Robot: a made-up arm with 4 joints.
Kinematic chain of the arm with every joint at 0, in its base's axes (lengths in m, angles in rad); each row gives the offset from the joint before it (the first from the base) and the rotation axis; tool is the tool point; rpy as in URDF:
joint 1: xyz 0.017 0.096 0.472 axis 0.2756 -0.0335 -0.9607
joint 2: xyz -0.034 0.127 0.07 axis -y
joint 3: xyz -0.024 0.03 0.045 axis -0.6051 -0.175 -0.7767
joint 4: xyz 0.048 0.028 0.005 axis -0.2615 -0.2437 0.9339
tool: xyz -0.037 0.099 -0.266 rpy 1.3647 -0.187 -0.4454
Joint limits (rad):
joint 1: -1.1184..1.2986
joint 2: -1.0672..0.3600
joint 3: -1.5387..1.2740
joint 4: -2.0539..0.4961
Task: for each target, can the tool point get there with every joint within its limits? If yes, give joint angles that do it. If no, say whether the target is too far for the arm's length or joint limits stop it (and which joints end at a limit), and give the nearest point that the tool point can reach.
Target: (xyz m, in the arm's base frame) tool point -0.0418 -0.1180 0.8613
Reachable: no: joint limits stop it (at a limit: joint 1, joint 2, joint 3, joint 4) | nearest point -0.0642 -0.0819 0.4957 | short by 0.368 m
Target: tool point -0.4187 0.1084 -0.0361
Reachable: no: too far | nearest point -0.2799 0.1400 0.2613 | short by 0.330 m
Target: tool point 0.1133 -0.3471 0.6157
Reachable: no: joint limits stop it (at a limit: joint 1, joint 2, joint 4) | nearest point 0.1064 -0.1025 0.4710 | short by 0.284 m
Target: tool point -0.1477 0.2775 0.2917
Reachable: yes | joints -0.4372 -0.2514 0.2280 -0.0993
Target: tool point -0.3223 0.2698 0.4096
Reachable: yes | joints -0.5294 -0.5630 -0.5187 0.2469
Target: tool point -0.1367 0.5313 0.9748
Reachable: no: too far | nearest point -0.0865 0.4558 0.8053 | short by 0.192 m
